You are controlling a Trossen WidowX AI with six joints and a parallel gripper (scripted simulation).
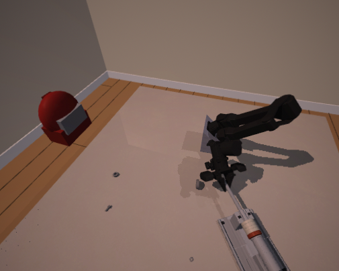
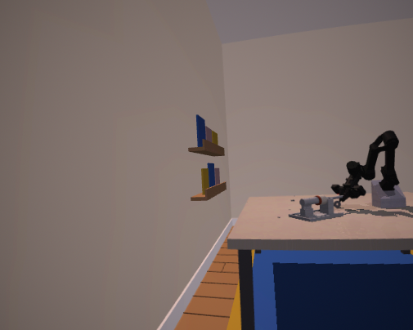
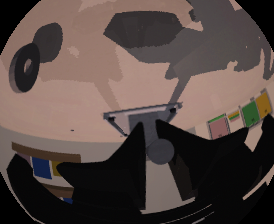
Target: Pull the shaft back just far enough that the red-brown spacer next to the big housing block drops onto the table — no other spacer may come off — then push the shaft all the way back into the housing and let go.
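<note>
My gripper tip is 6 cm short of the thin grey shaft, 4 cm to the right of it and 2 cm below it. The rest, counted from my gripper tip: grey cylinder 2 cm behind, 12 cm to the right, 3 cm below; then red-brown spacer 15 cm ahead, 9 cm to the left, 2 cm above; then cream spacer 13 cm ahead, 8 cm to the left, 2 cm above.
</note>
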